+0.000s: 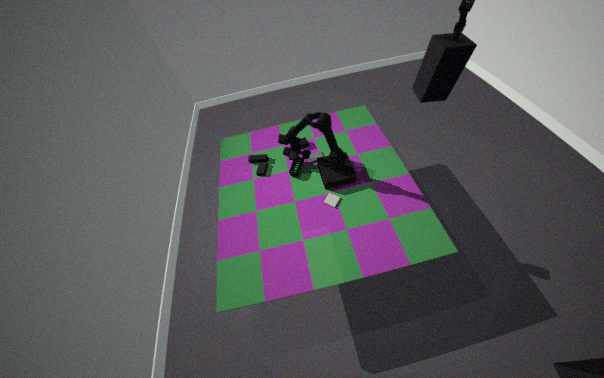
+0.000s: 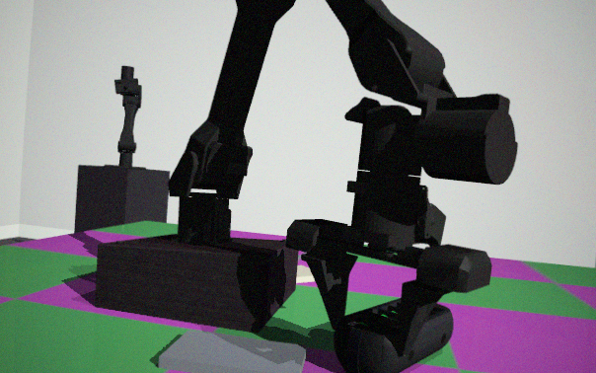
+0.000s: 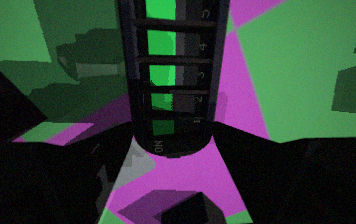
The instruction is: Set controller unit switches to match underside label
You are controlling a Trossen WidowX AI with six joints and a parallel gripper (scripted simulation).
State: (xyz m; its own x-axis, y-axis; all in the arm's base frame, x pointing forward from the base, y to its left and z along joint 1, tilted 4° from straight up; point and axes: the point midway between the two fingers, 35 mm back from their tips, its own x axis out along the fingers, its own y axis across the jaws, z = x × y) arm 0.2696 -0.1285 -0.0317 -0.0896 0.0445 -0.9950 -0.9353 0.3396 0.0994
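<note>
The flat grey plate is 11 cm behind my gripper tip, 4 cm to the right of it and 3 cm below it. Also, from my gripper tip: cream tile: 20 cm behind, 33 cm to the left, 3 cm below.
</note>
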